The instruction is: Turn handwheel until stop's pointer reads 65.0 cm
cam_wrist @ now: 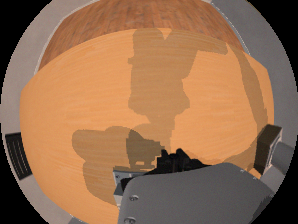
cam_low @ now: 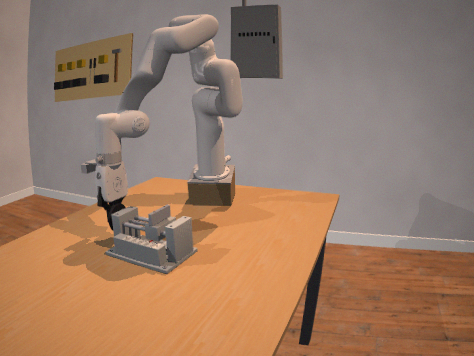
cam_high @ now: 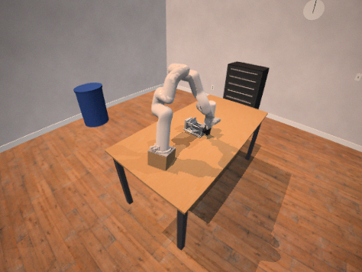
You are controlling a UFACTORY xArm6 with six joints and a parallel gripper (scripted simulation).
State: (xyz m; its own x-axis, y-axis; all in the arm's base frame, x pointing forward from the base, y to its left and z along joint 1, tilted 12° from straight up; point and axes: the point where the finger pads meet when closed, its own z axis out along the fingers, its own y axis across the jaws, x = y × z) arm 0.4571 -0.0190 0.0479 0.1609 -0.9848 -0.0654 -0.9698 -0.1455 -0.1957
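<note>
Right now the grey stop fixture is 190 mm to the left of my hand, 20 mm above it and 10 mm ahead of it. Round my hand: black handwheel: 20 mm to the left.
</note>
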